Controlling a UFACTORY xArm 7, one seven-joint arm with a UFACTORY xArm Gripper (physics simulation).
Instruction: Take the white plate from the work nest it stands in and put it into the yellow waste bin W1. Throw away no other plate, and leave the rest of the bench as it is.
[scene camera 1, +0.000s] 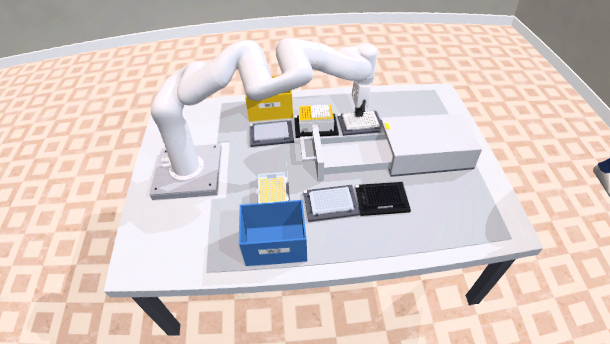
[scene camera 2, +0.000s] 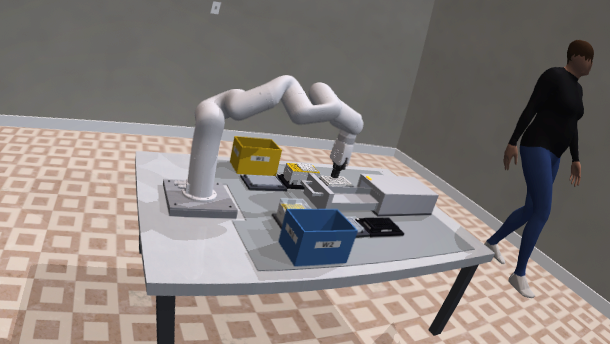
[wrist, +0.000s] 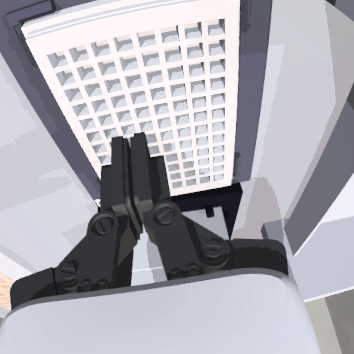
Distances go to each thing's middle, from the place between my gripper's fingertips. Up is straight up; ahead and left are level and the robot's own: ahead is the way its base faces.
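Labels:
Positions relative to my hand: yellow-and-white tip rack (scene camera 1: 321, 115), 10 mm above, 30 mm to the right of and 170 mm behind my hand; black plate (scene camera 1: 379, 196), 10 mm below, 60 mm ahead of and 390 mm to the right of my hand.

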